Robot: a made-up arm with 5 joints. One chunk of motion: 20 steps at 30 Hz.
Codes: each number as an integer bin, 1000 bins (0 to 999) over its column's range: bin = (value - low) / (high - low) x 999, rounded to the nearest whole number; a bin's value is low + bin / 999 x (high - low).
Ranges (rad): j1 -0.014..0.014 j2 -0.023..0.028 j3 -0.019..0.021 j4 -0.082..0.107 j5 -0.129..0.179
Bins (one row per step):
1: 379 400 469 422 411
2: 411 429 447 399 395
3: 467 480 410 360 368
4: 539 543 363 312 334
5: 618 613 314 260 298
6: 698 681 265 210 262
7: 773 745 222 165 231
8: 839 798 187 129 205
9: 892 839 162 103 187
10: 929 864 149 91 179
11: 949 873 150 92 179
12: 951 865 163 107 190
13: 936 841 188 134 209
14: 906 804 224 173 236
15: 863 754 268 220 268
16: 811 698 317 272 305
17: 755 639 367 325 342
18: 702 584 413 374 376
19: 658 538 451 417 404
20: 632 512 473 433 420
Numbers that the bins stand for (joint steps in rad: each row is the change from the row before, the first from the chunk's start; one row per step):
1: -0.00338 -0.00258 -0.00022 -0.00216 -0.00229
2: -0.00248 -0.00110 -0.00110 -0.00651 -0.00722
3: -0.00091 0.00150 -0.00258 -0.01389 -0.01554
4: 0.00111 0.00472 -0.00447 -0.02297 -0.02603
5: 0.00332 0.00829 -0.00643 -0.03281 -0.03712
6: 0.00556 0.01177 -0.00839 -0.04227 -0.04822
7: 0.00767 0.01503 -0.01011 -0.05078 -0.05778
8: 0.00952 0.01774 -0.01151 -0.05759 -0.06580
9: 0.01100 0.01983 -0.01251 -0.06251 -0.07135
10: 0.01204 0.02111 -0.01303 -0.06478 -0.07381
11: 0.01260 0.02157 -0.01299 -0.06459 -0.07381
12: 0.01265 0.02116 -0.01247 -0.06176 -0.07042
13: 0.01223 0.01993 -0.01147 -0.05665 -0.06456
14: 0.01139 0.01805 -0.01003 -0.04927 -0.05624
15: 0.01019 0.01549 -0.00827 -0.04038 -0.04637
16: 0.00873 0.01263 -0.00631 -0.03054 -0.03497
17: 0.00716 0.00962 -0.00431 -0.02051 -0.02356
18: 0.00568 0.00681 -0.00246 -0.01124 -0.01308
19: 0.00444 0.00447 -0.00094 -0.00311 -0.00444
20: 0.00371 0.00314 -0.00006 -0.00008 0.00049

